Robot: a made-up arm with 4 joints. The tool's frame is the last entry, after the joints.
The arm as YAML. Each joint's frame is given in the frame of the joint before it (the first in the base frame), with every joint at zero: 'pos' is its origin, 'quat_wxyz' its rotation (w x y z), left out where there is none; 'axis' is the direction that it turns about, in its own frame. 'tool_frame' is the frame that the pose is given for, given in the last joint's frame.
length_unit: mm
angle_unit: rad
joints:
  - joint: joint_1
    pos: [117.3, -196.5, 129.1]
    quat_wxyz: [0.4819, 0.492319, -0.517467, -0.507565]
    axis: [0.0, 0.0, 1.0]
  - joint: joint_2
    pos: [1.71, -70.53, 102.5]
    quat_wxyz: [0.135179, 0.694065, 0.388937, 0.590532]
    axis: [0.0, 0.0, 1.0]
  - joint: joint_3
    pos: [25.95, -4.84, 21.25]
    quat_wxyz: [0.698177, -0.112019, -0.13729, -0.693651]
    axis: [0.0, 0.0, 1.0]
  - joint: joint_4
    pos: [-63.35, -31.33, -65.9]
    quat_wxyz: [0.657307, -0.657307, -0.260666, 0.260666]
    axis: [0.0, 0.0, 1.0]
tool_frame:
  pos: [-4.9, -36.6, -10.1]
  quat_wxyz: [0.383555, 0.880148, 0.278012, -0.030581]
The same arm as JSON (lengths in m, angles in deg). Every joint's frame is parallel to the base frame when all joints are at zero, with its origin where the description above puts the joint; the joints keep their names.
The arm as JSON. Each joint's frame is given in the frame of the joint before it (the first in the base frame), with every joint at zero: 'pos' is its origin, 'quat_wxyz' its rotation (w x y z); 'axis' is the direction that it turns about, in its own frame. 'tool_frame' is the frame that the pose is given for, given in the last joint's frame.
{"length_unit": "m", "angle_unit": "deg", "joints": [
  {"joint": "joint_1", "pos": [0.1173, -0.1965, 0.1291], "quat_wxyz": [1.0, 0.0, 0.0, 0.0], "axis": [-0.998503, 0.0508, -0.0203]},
  {"joint": "joint_2", "pos": [-0.101, 0.0035, -0.0726], "quat_wxyz": [1.0, 0.0, 0.0, 0.0], "axis": [0.213101, -0.937206, 0.276102]},
  {"joint": "joint_3", "pos": [-0.0112, -0.0173, 0.0269], "quat_wxyz": [1.0, 0.0, 0.0, 0.0], "axis": [0.0, -1.0, 0.0]},
  {"joint": "joint_4", "pos": [-0.0206, 0.0659, -0.0676], "quat_wxyz": [1.0, 0.0, 0.0, 0.0], "axis": [-1.0, 0.0, 0.0]}
], "tool_frame": {"pos": [0.0101, -0.0366, -0.0049], "quat_wxyz": [0.467798, 0.643983, -0.07463, 0.600734]}}

